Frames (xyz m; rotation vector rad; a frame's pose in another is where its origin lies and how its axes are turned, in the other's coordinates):
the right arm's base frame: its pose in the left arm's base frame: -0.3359 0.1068 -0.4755 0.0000 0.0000 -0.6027
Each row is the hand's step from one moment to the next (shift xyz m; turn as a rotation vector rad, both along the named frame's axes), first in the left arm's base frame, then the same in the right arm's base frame.
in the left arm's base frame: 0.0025 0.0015 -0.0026 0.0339 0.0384 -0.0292
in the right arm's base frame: 0.0012 0.0027 -0.0026 0.0062 0.0509 -0.0292
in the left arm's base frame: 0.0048 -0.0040 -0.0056 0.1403 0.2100 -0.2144
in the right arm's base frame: 0.0062 -0.0006 -0.0056 -0.0035 0.2525 -0.2144
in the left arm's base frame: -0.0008 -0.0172 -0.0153 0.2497 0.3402 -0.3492
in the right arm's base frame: 0.0091 -0.0146 -0.0153 0.0129 0.4218 -0.3492
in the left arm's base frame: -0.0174 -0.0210 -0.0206 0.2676 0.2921 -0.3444
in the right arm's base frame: -0.0024 -0.0272 -0.0206 0.0549 0.3923 -0.3444
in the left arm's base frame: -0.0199 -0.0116 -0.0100 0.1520 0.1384 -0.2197
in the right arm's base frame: -0.0098 -0.0208 -0.0100 0.0468 0.2002 -0.2197
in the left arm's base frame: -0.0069 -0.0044 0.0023 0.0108 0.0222 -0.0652
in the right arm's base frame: -0.0032 -0.0075 0.0023 -0.0037 0.0244 -0.0652
